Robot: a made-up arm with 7 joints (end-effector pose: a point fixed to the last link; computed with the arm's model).
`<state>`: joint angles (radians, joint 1 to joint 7).
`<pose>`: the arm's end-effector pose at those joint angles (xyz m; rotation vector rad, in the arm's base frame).
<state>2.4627 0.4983 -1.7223 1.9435 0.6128 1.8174 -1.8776</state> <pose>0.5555 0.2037 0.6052 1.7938 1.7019 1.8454</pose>
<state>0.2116 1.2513 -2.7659 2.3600 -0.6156 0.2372 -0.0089</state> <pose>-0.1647 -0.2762 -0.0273 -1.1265 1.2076 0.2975</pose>
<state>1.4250 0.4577 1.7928 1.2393 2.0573 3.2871 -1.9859</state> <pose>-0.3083 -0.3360 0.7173 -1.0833 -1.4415 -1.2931</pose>
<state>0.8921 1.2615 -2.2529 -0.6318 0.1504 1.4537 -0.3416</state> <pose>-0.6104 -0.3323 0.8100 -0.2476 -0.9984 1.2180</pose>
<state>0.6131 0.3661 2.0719 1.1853 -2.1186 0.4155 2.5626</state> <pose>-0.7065 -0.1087 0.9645 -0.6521 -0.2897 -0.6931</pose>
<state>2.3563 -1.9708 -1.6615 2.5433 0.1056 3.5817 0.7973</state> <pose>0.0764 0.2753 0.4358 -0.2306 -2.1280 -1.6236</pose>
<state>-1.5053 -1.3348 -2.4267 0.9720 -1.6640 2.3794 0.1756</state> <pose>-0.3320 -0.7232 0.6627 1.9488 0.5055 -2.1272</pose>
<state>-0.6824 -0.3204 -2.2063 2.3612 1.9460 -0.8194 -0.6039</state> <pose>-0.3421 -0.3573 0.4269 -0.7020 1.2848 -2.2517</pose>
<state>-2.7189 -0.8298 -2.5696 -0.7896 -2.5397 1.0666 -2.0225</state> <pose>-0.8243 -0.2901 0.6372 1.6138 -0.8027 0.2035</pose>
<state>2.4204 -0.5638 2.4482 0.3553 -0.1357 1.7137 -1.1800</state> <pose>-0.3491 0.3386 1.1797 -0.2410 -0.3282 0.4431</pose>
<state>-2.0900 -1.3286 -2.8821 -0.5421 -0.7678 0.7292 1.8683</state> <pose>-0.4351 -0.7738 0.2266 1.1051 0.1559 -0.1914</pose>
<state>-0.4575 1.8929 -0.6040 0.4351 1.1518 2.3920 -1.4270</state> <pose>-0.7762 0.0901 0.3299 -2.3331 -1.2555 1.3367</pose>
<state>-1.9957 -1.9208 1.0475 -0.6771 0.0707 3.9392 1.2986</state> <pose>-0.4773 -0.5447 0.1945 -0.6875 1.1203 1.2271</pose>
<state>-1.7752 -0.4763 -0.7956 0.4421 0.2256 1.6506 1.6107</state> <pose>-0.2883 -0.3730 1.2001 -0.1874 -0.9410 2.1948</pose>
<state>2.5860 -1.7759 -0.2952 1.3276 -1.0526 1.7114 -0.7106</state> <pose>-0.4826 0.3820 -0.1571 -1.8122 2.4201 0.2416</pose>
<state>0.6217 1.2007 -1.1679 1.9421 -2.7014 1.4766 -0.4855</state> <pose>0.2063 -0.3475 0.8704 0.9754 0.9584 0.4216</pose>
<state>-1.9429 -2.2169 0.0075 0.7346 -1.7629 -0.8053 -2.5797</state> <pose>-0.2833 -0.5105 -0.3456 -0.4367 -0.6223 0.4303</pose>
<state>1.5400 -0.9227 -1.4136 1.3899 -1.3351 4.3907 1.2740</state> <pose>0.4868 0.4542 0.7945 -0.3489 -1.7253 0.2226</pose>
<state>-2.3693 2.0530 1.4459 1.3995 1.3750 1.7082 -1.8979</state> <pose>0.5987 0.0113 0.3598 0.7166 1.2440 0.0361</pose>
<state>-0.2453 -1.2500 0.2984 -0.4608 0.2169 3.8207 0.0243</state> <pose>0.6480 -0.2866 0.6989 -1.9683 -0.4431 2.0505</pose>
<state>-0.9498 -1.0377 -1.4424 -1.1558 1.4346 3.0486 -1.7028</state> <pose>0.4478 -0.3469 0.7492 -0.6758 0.1472 1.5721</pose>
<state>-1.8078 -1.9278 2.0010 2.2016 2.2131 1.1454 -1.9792</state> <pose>0.2259 -0.1084 0.6188 -0.3337 0.6943 -1.0687</pose>
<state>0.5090 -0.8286 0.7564 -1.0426 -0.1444 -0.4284 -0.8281</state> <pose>0.5082 -0.2017 1.1211 -1.6633 -1.1871 -1.6904</pose>
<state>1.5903 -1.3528 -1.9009 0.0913 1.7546 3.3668 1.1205</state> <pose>0.2368 0.7216 0.5299 0.4923 -0.0359 -0.5108</pose>
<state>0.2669 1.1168 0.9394 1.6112 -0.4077 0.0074 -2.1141</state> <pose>-0.3189 0.3316 0.9850 -0.0023 1.7017 0.0034</pose>
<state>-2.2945 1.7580 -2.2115 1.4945 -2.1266 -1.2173 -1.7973</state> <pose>0.0271 0.7582 0.0274 -0.6649 1.3130 -1.7112</pose>
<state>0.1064 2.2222 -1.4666 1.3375 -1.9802 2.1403 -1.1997</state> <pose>-0.5872 -0.5029 0.2806 0.9666 -0.4928 0.3238</pose>
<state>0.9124 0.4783 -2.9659 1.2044 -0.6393 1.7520 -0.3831</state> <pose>-0.2682 -0.6440 0.9364 1.3272 -0.7511 0.1871</pose>
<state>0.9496 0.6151 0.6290 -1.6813 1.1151 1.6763 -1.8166</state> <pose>0.0641 -0.6134 0.5765 1.1716 1.9649 -0.8346</pose>
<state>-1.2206 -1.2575 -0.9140 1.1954 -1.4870 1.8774 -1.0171</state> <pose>0.0454 -0.8382 0.2804 1.8948 1.6428 -1.0661</pose>
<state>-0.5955 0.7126 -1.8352 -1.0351 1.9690 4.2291 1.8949</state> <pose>-0.0971 0.2296 1.0994 0.1985 -2.3147 0.5268</pose>
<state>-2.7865 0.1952 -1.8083 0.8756 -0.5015 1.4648 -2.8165</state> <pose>0.0806 0.3944 1.2752 -0.7522 0.8645 1.4300</pose>
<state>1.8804 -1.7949 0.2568 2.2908 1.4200 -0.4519 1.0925</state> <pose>-0.1068 -0.1641 0.1036 0.3998 -0.9171 -0.9276</pose>
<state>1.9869 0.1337 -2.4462 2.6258 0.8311 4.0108 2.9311</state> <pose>0.1660 0.0306 0.4532 0.5903 0.2488 -1.3499</pose>
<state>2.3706 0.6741 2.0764 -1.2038 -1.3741 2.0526 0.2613</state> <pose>0.5084 0.2241 0.7655 -0.6275 1.2325 0.3261</pose>
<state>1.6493 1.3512 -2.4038 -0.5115 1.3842 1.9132 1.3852</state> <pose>-0.0083 -0.8019 0.6281 1.3313 0.2195 -1.3073</pose>
